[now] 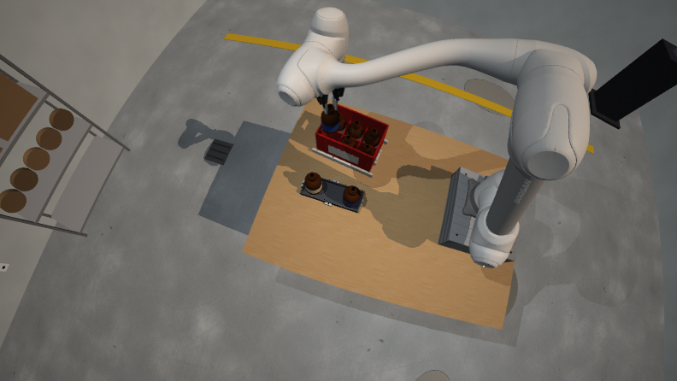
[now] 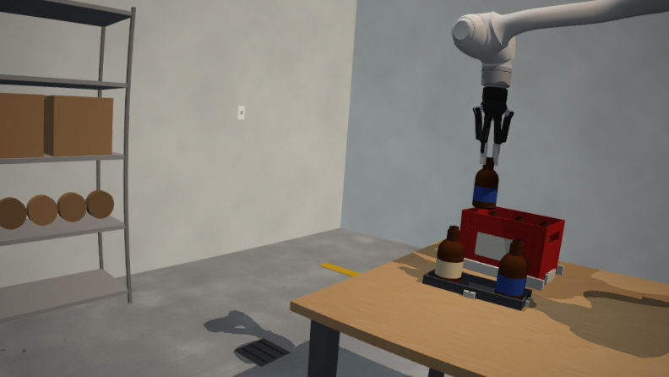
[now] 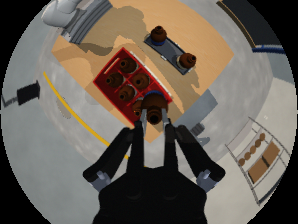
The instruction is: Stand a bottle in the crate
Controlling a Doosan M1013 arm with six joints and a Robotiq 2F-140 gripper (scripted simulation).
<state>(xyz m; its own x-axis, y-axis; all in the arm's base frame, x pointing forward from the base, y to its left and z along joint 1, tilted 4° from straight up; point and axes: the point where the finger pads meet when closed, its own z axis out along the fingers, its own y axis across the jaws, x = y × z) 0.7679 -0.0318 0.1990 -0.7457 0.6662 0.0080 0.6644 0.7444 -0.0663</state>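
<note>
The glass bottle is 90 mm below my hand. Also, from my hand: dark tray (340 mm below, 220 mm to the left, 100 mm behind); red crate (270 mm below, 90 mm behind, 40 mm to the right).
</note>
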